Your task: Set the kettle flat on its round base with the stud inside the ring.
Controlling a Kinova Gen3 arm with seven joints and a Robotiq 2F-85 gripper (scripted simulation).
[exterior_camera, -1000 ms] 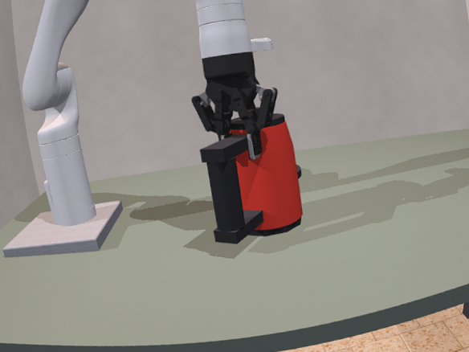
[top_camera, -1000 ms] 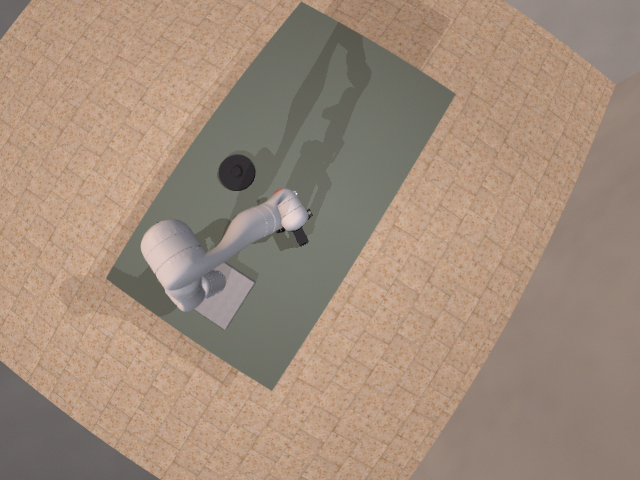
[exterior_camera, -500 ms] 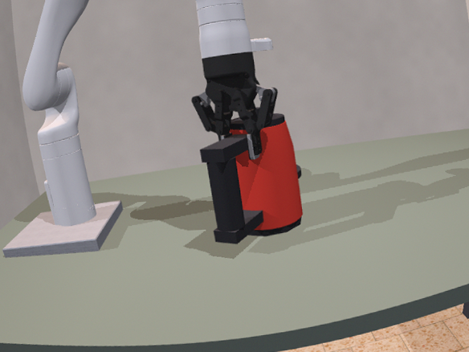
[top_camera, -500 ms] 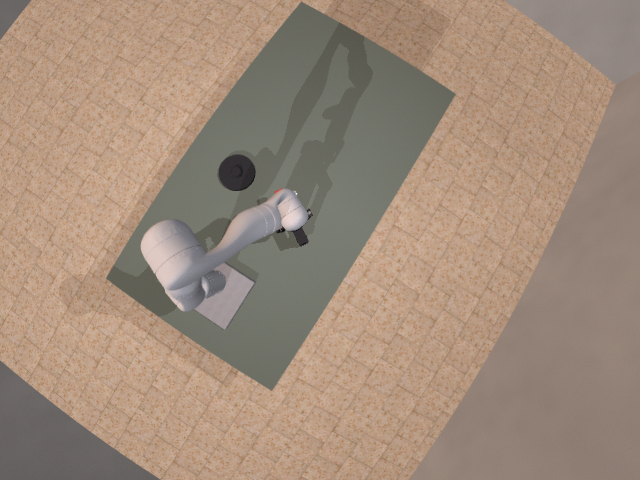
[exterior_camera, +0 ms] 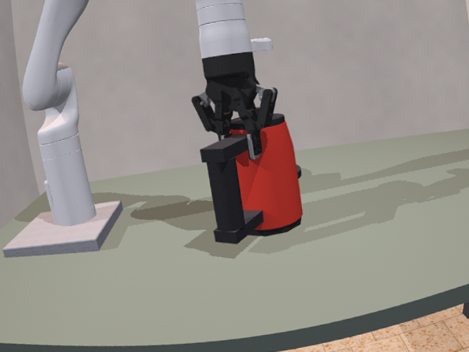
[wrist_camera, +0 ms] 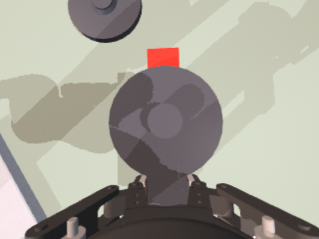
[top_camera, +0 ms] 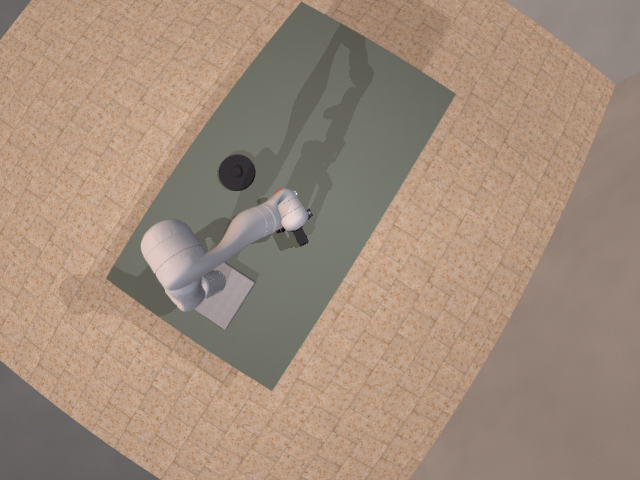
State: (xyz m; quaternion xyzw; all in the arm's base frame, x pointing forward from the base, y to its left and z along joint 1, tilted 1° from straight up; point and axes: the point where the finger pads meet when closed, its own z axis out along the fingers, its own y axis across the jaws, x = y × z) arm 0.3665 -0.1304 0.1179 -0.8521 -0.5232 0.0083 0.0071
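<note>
My hand is 50 mm above the red kettle, 20 mm to the right of it and 10 mm short of it. Also, from my hand: black round base 330 mm to the left, 130 mm below, 40 mm ahead.
</note>
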